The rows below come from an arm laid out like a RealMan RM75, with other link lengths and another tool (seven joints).
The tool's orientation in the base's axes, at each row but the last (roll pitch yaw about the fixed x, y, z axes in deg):
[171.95 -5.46 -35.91]
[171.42 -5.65 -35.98]
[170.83 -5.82 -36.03]
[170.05 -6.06 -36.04]
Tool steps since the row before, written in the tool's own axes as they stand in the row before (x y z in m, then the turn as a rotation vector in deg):
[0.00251 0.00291 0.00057 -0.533 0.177 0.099]
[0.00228 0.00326 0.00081 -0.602 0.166 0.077]
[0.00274 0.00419 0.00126 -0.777 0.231 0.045]
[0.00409 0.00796 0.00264 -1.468 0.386 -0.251]
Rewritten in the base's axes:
[0.00030 -0.00387 0.00008 -0.535 0.154 -0.124]
[-0.00010 -0.00406 -0.00009 -0.584 0.207 -0.110]
[-0.00030 -0.00515 -0.00030 -0.763 0.264 -0.086]
[-0.00149 -0.00918 -0.00079 -1.405 0.606 0.157]

